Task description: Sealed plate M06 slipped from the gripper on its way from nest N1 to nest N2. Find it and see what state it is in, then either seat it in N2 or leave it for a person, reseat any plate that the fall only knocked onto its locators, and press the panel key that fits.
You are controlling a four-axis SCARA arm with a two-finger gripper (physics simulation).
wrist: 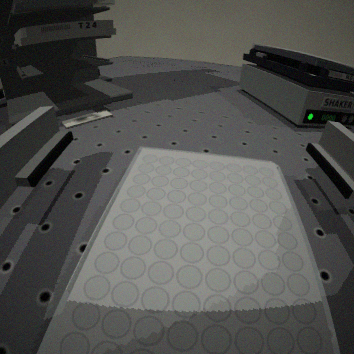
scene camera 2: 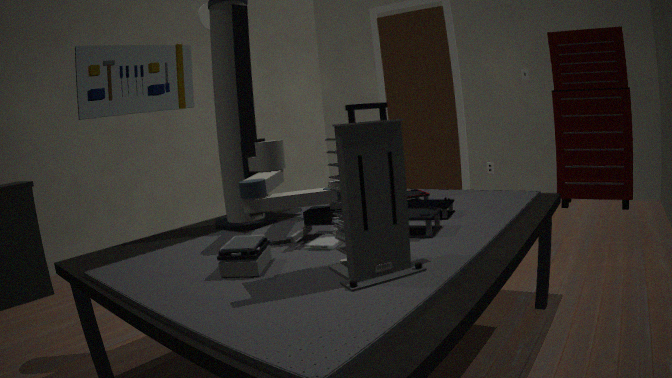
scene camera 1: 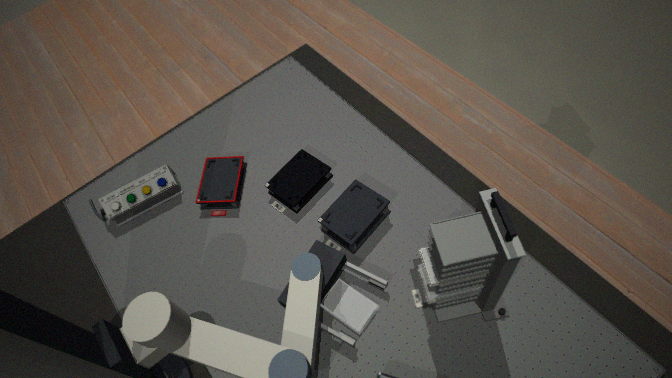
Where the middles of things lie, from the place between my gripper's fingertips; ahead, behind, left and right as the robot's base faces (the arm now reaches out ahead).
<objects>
My gripper is now 80 mm past the shaker (scene camera 2: 236,265) and 200 mm to the left of it.
</objects>
